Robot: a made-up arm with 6 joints. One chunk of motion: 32 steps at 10 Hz.
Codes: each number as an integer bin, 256 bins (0 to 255) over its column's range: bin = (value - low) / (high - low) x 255, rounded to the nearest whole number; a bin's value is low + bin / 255 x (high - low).
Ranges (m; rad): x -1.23..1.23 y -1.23..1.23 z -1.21..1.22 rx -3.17..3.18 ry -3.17..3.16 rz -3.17..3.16
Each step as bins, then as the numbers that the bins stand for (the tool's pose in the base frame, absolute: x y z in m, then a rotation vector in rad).
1 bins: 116 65 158 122 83 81
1 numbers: -0.1109 -0.6029 0.2956 -0.1320 -1.1096 -1.1593
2 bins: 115 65 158 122 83 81
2 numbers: -0.1206 -0.6029 0.2956 -0.1320 -1.1096 -1.1593
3 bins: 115 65 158 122 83 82
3 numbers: -0.1206 -0.6029 0.2956 -0.1320 -1.1096 -1.1345
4 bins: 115 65 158 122 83 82
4 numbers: -0.1206 -0.6029 0.2956 -0.1320 -1.1096 -1.1345
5 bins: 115 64 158 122 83 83
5 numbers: -0.1206 -0.6126 0.2956 -0.1320 -1.1096 -1.1096
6 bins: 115 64 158 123 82 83
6 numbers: -0.1206 -0.6126 0.2956 -0.1071 -1.1345 -1.1096
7 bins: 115 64 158 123 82 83
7 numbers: -0.1206 -0.6126 0.2956 -0.1071 -1.1345 -1.1096
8 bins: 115 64 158 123 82 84
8 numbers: -0.1206 -0.6126 0.2956 -0.1071 -1.1345 -1.0848
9 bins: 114 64 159 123 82 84
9 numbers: -0.1302 -0.6126 0.3052 -0.1071 -1.1345 -1.0848
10 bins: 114 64 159 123 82 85
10 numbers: -0.1302 -0.6126 0.3052 -0.1071 -1.1345 -1.0600
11 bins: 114 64 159 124 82 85
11 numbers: -0.1302 -0.6126 0.3052 -0.0822 -1.1345 -1.0600
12 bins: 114 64 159 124 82 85
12 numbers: -0.1302 -0.6126 0.3052 -0.0822 -1.1345 -1.0600
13 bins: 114 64 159 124 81 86
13 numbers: -0.1302 -0.6126 0.3052 -0.0822 -1.1593 -1.0352
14 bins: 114 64 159 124 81 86
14 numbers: -0.1302 -0.6126 0.3052 -0.0822 -1.1593 -1.0352
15 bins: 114 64 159 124 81 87
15 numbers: -0.1302 -0.6126 0.3052 -0.0822 -1.1593 -1.0104
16 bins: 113 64 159 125 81 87
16 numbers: -0.1399 -0.6126 0.3052 -0.0573 -1.1593 -1.0104
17 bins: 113 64 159 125 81 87
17 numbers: -0.1399 -0.6126 0.3052 -0.0573 -1.1593 -1.0104
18 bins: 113 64 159 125 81 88
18 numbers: -0.1399 -0.6126 0.3052 -0.0573 -1.1593 -0.9855
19 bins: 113 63 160 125 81 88
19 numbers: -0.1399 -0.6222 0.3147 -0.0573 -1.1593 -0.9855
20 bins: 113 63 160 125 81 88
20 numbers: -0.1399 -0.6222 0.3147 -0.0573 -1.1593 -0.9855
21 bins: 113 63 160 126 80 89
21 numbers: -0.1399 -0.6222 0.3147 -0.0324 -1.1841 -0.9607
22 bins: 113 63 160 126 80 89
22 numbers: -0.1399 -0.6222 0.3147 -0.0324 -1.1841 -0.9607
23 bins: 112 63 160 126 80 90
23 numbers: -0.1495 -0.6222 0.3147 -0.0324 -1.1841 -0.9359
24 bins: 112 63 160 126 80 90
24 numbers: -0.1495 -0.6222 0.3147 -0.0324 -1.1841 -0.9359
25 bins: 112 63 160 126 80 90
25 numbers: -0.1495 -0.6222 0.3147 -0.0324 -1.1841 -0.9359
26 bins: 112 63 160 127 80 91
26 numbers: -0.1495 -0.6222 0.3147 -0.0075 -1.1841 -0.9111
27 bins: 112 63 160 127 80 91
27 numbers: -0.1495 -0.6222 0.3147 -0.0075 -1.1841 -0.9111
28 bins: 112 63 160 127 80 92
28 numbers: -0.1495 -0.6222 0.3147 -0.0075 -1.1841 -0.8862
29 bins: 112 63 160 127 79 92
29 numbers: -0.1495 -0.6222 0.3147 -0.0075 -1.2089 -0.8862
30 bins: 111 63 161 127 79 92
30 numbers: -0.1592 -0.6222 0.3242 -0.0075 -1.2089 -0.8862
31 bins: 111 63 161 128 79 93
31 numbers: -0.1592 -0.6222 0.3242 0.0175 -1.2089 -0.8614
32 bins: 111 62 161 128 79 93
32 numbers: -0.1592 -0.6319 0.3242 0.0175 -1.2089 -0.8614
